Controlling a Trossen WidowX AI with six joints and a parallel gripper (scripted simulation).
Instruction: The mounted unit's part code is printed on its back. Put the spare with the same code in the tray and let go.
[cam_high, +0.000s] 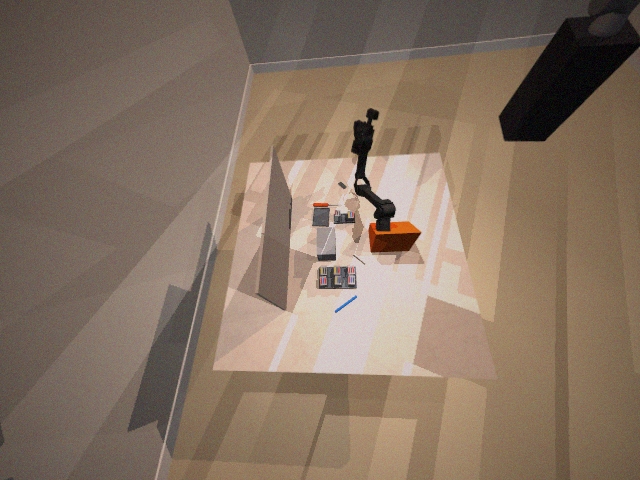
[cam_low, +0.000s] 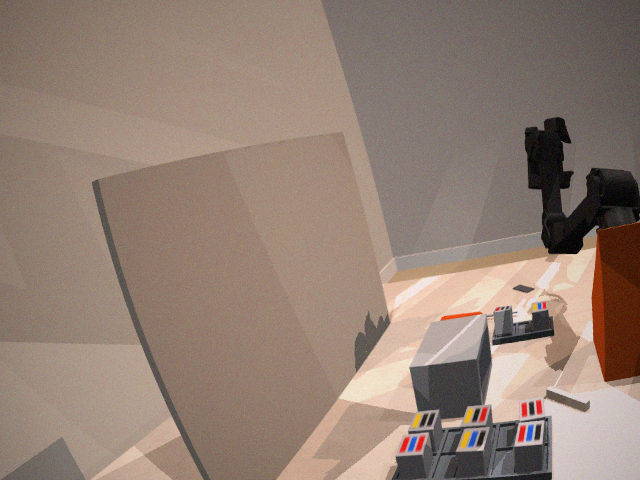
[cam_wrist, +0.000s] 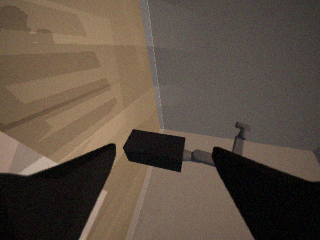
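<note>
Right now the grey spare block is 7 cm ahead of my gripper tip, 83 cm to the left of it and 22 cm below it. From my gripper tip the other things lie so: grey mounted unit: 22 cm ahead, 71 cm to the left, 21 cm below; rack: 14 cm ahead, 50 cm to the left, 26 cm below; tray: 28 cm ahead, 50 cm to the left, 26 cm below.
</note>
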